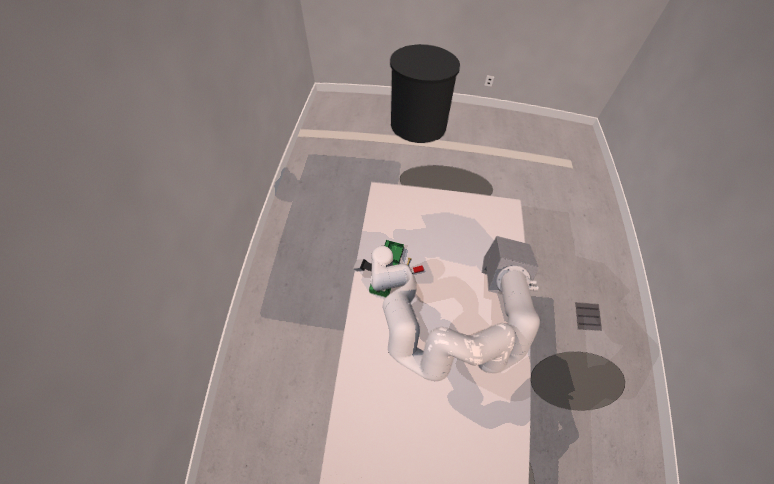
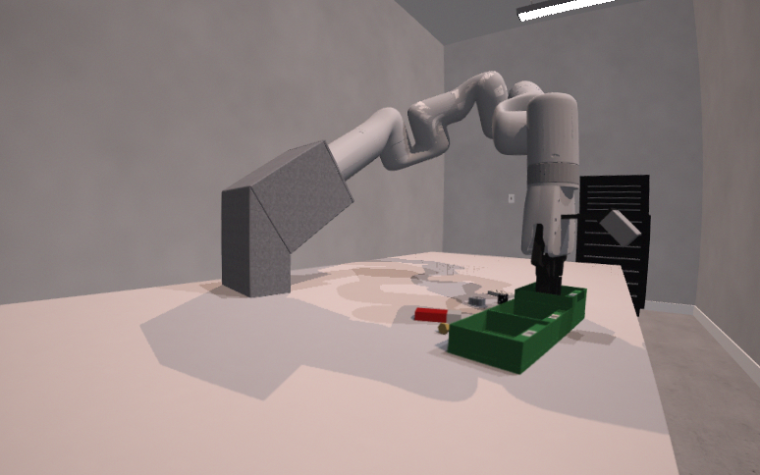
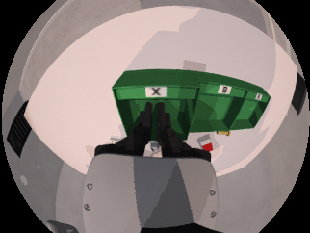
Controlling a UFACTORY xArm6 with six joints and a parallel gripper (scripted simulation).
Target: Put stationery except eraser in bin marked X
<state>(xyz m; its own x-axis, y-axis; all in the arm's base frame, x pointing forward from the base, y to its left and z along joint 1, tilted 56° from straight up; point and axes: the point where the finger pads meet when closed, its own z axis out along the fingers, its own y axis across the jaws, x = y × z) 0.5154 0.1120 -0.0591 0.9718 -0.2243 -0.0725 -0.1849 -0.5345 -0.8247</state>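
My hand is 130 mm past the grey object, 40 mm above it and 20 mm to the right of it. Also, from my hand: green bin: 90 mm to the right, 20 mm below; white domino: 110 mm to the left, 110 mm behind, 40 mm below; black die: 90 mm behind, 50 mm to the left, 40 mm below.
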